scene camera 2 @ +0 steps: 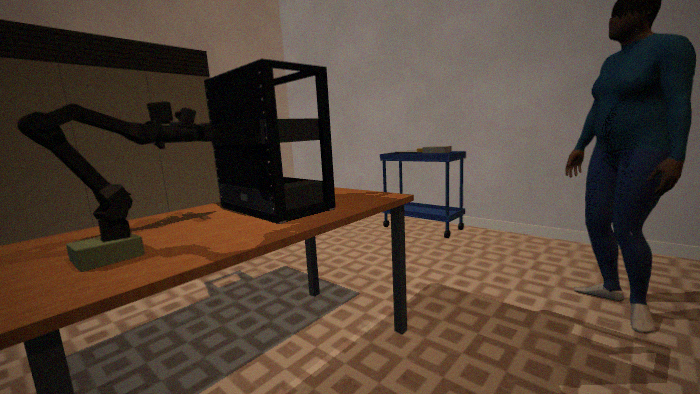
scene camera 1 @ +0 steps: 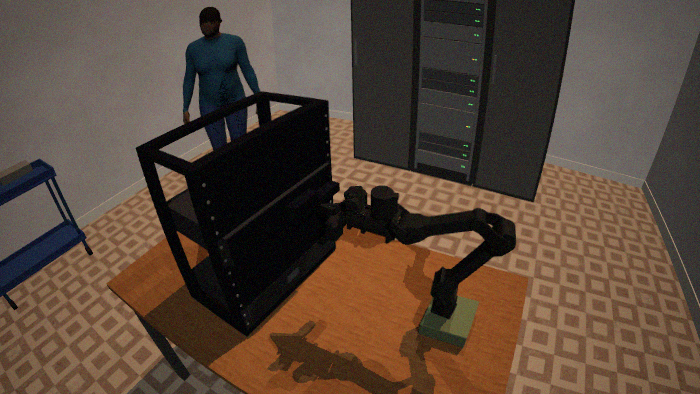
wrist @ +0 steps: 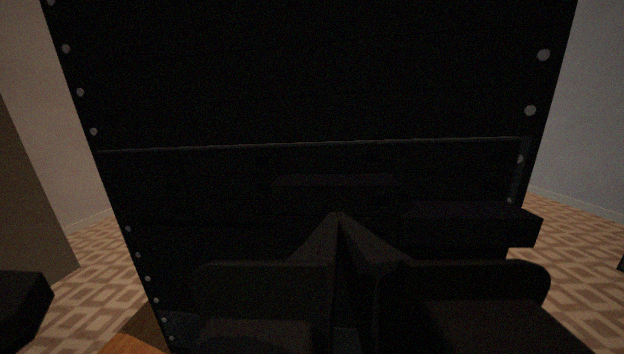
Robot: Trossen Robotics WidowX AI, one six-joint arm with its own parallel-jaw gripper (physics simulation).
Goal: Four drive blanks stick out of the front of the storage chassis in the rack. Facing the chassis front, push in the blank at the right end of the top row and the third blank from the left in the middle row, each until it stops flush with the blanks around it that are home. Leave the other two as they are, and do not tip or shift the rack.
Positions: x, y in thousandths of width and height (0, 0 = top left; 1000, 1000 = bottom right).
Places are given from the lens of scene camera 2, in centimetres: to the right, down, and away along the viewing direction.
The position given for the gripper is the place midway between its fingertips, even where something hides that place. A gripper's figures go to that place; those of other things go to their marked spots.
gripper (scene camera 2: 312, 334): -50, -25, 125
black rack (scene camera 2: 345, 263): -42, -36, 128
